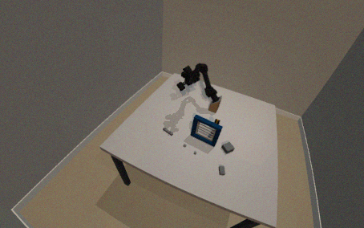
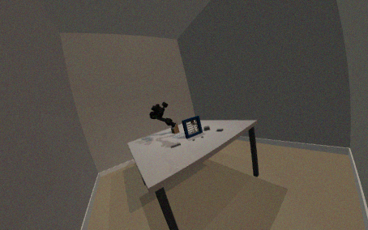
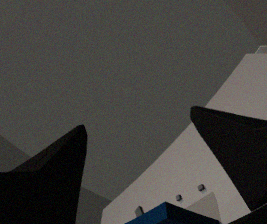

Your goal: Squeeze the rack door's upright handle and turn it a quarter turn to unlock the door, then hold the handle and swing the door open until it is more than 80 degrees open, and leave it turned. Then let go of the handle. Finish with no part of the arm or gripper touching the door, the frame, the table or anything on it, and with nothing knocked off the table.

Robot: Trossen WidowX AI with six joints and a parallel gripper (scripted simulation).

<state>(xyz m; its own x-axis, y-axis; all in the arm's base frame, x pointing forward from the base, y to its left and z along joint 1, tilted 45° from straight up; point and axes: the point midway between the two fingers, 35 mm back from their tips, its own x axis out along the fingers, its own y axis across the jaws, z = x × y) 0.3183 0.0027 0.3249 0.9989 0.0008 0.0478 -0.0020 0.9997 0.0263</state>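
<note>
Now: the upright handle 30 cm to the left of my gripper tip, 26 cm below it and 1 cm ahead of it. The rest, counted from my gripper tip: grey block: 44 cm to the left, 36 cm below, 9 cm ahead; grey bar: 37 cm below, 13 cm ahead, 5 cm to the right.
</note>
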